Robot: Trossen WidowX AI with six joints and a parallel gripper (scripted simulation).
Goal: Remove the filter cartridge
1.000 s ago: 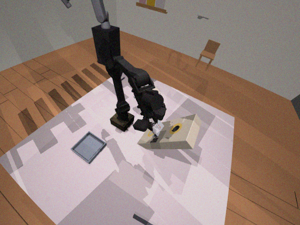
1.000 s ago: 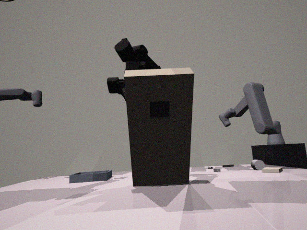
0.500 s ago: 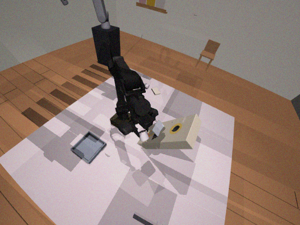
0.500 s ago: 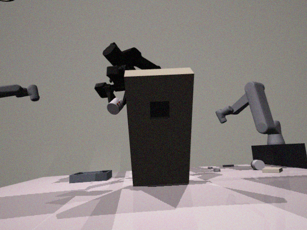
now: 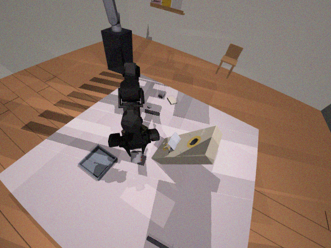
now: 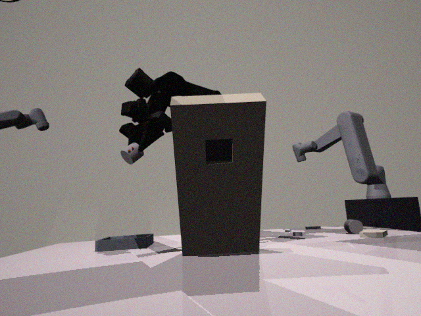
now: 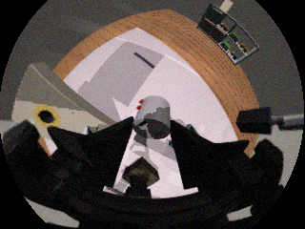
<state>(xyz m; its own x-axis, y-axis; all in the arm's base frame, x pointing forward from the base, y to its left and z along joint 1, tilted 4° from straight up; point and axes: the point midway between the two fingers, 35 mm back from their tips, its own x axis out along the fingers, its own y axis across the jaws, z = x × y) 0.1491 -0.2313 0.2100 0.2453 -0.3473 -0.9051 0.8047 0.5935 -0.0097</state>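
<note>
Right now the grey tray is 240 mm behind my gripper tip, 40 mm to the right of it and 260 mm below it. The rest, counted from my gripper tip: round filter cartridge: right at my gripper tip; service panel: 180 mm ahead, 190 mm to the left, 100 mm below.
</note>
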